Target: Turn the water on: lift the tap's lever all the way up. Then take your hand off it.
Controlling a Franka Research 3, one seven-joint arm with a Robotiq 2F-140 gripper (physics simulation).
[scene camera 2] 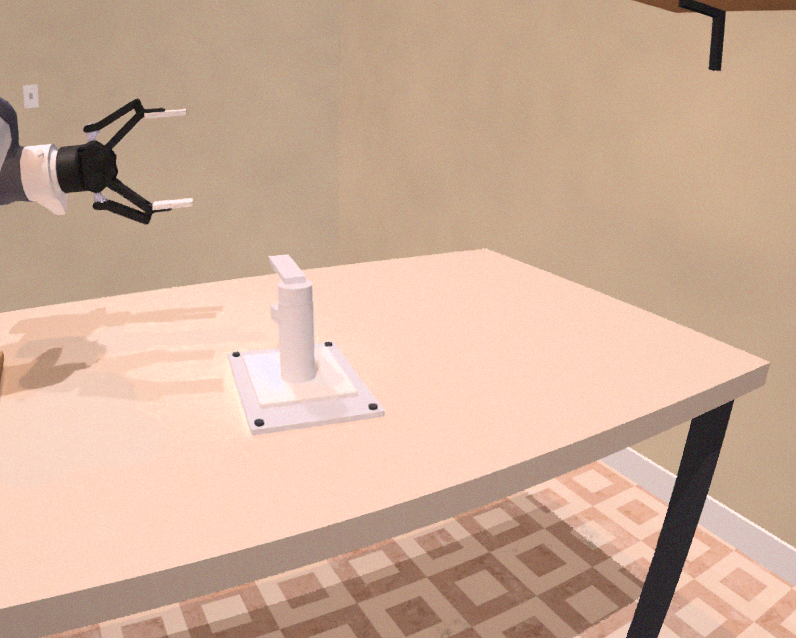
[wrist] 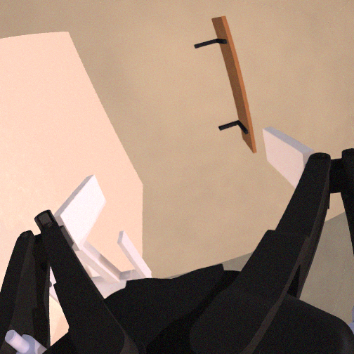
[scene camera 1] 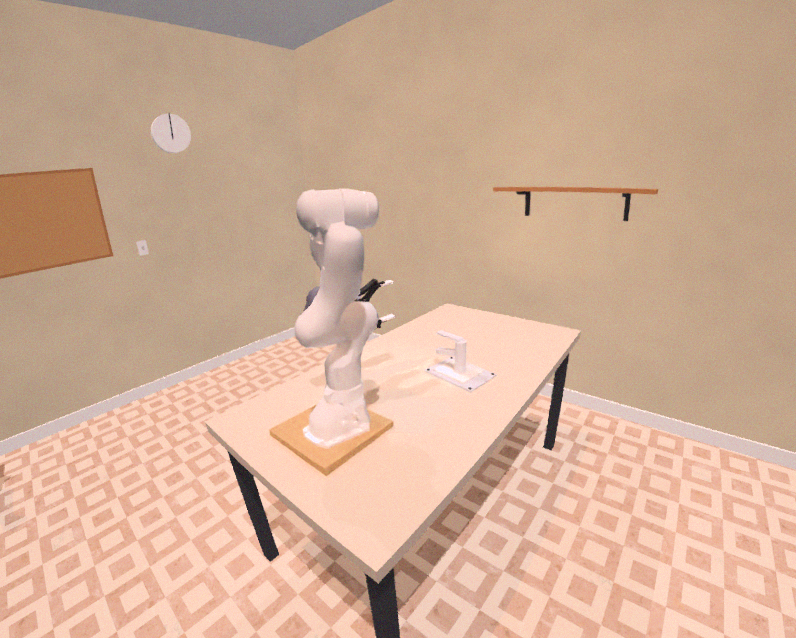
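The white tap (scene camera 1: 460,358) (scene camera 2: 297,338) stands upright on a pale base plate (scene camera 1: 471,383) (scene camera 2: 318,416) on the table. Its flat lever (scene camera 1: 450,335) (scene camera 2: 287,268) (wrist: 134,253) sits on top of the post, above the short spout (scene camera 1: 444,350) (wrist: 101,264). The lever's free end looks slightly raised; its exact angle is hard to tell. My gripper (scene camera 1: 389,300) (scene camera 2: 188,157) (wrist: 179,166) is open and empty, level in the air, on the robot's side of the tap and higher than the lever. It is apart from the tap. The left finger pad partly covers the tap in the wrist view.
The table (scene camera 1: 425,458) (scene camera 2: 498,372) (wrist: 60,110) carries the tap and the arm's wooden base board (scene camera 1: 325,461). A wooden shelf (scene camera 1: 575,190) (wrist: 235,82) on black brackets is fixed to the wall beyond the table. Dark bolts mark the base plate's corners.
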